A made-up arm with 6 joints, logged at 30 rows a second.
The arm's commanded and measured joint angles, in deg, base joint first. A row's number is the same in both.
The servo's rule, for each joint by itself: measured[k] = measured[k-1] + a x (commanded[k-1-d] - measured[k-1]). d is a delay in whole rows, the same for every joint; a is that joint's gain. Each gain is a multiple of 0.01, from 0.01 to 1. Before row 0 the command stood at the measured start. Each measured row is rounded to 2 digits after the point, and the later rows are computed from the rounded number. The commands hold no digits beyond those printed.
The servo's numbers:
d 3
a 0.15 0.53 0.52 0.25 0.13 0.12
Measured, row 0:
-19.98 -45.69 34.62 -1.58 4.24 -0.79
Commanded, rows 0 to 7:
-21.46 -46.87 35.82 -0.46 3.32 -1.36
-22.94 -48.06 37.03 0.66 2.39 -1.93
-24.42 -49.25 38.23 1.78 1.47 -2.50
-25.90 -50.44 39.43 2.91 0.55 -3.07
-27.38 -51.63 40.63 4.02 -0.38 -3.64
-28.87 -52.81 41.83 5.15 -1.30 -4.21
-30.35 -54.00 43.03 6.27 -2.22 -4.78
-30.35 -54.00 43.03 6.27 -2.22 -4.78
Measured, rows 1 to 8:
-19.98 -45.69 34.62 -1.58 4.24 -0.79
-19.98 -45.69 34.62 -1.58 4.24 -0.79
-19.98 -45.69 34.62 -1.58 4.24 -0.79
-20.20 -46.32 35.24 -1.30 4.12 -0.86
-20.61 -47.24 36.17 -0.81 3.90 -0.99
-21.18 -48.31 37.24 -0.16 3.58 -1.17
-21.89 -49.44 38.38 0.61 3.19 -1.40
-22.71 -50.60 39.55 1.46 2.73 -1.67

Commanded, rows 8 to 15:
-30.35 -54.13 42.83 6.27 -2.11 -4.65
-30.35 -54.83 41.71 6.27 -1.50 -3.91
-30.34 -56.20 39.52 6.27 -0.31 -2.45
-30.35 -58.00 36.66 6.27 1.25 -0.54
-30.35 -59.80 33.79 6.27 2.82 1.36
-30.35 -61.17 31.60 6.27 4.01 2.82
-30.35 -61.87 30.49 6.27 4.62 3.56
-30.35 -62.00 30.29 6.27 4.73 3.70
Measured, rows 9 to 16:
-23.63 -51.77 40.74 2.38 2.21 -1.97
-24.64 -52.95 41.93 3.35 1.63 -2.31
-25.50 -53.51 42.50 4.08 1.13 -2.61
-26.23 -53.84 42.67 4.63 0.71 -2.85
-26.85 -54.36 42.17 5.04 0.42 -2.98
-27.37 -55.34 40.79 5.35 0.33 -2.92
-27.82 -56.75 38.64 5.58 0.45 -2.63
-28.20 -58.37 36.12 5.75 0.76 -2.15

